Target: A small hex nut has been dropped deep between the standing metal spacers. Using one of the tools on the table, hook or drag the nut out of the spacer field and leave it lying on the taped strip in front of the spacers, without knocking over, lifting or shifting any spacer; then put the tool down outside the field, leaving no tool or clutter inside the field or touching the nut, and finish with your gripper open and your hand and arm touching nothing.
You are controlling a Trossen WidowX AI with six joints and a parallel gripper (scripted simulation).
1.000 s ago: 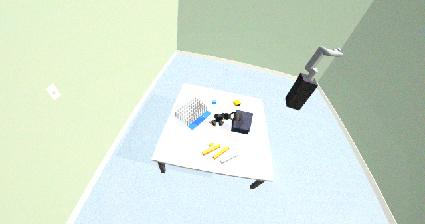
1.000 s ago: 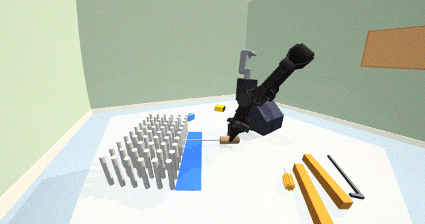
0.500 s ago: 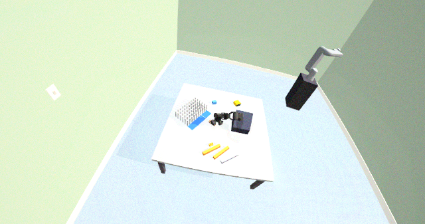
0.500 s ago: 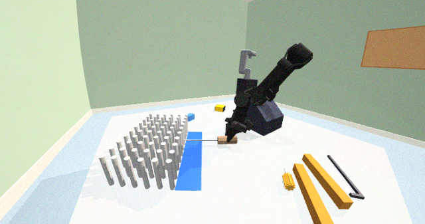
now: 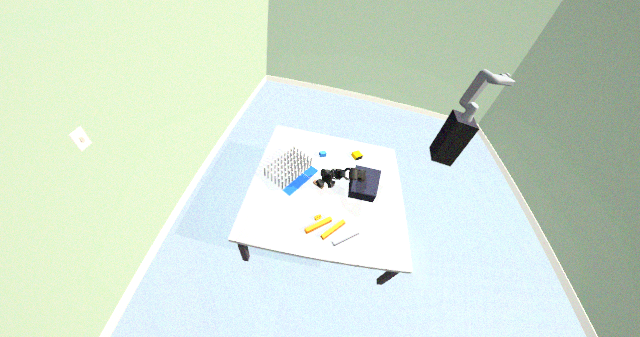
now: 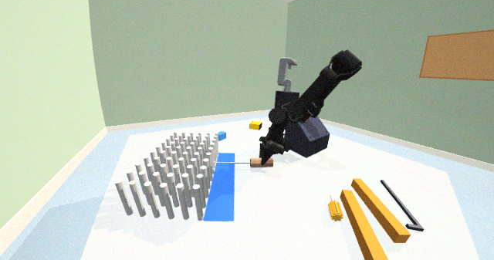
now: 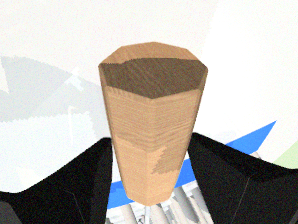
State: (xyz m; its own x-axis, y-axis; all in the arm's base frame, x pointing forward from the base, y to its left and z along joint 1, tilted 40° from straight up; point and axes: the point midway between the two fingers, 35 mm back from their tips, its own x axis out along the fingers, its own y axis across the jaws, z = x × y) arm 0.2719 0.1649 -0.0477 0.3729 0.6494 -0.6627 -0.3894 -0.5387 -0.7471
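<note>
Now: the blue taped strip 15 cm ahead of my gripper tip, 4 cm below it and 2 cm to the right of it. Round my gripper tip: yellow brush-like tool (28 cm to the left, 9 cm behind, 2 cm below); hex nut (28 cm ahead, 11 cm to the right, 3 cm below); blue block (38 cm to the right, 6 cm ahead, 2 cm below).
</note>
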